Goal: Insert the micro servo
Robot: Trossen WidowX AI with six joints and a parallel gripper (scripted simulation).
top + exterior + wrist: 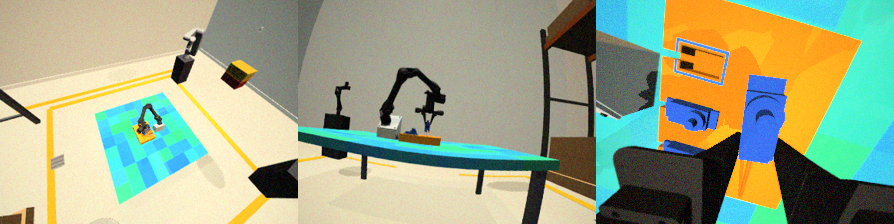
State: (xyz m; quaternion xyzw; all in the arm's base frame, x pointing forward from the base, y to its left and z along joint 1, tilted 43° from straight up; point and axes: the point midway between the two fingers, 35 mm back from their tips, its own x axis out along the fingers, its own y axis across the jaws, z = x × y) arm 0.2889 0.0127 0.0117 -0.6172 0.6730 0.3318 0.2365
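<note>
Right now the orange robot deck is 10 cm below my gripper tip, 3 cm to the right of it and 1 cm ahead of it.
</note>
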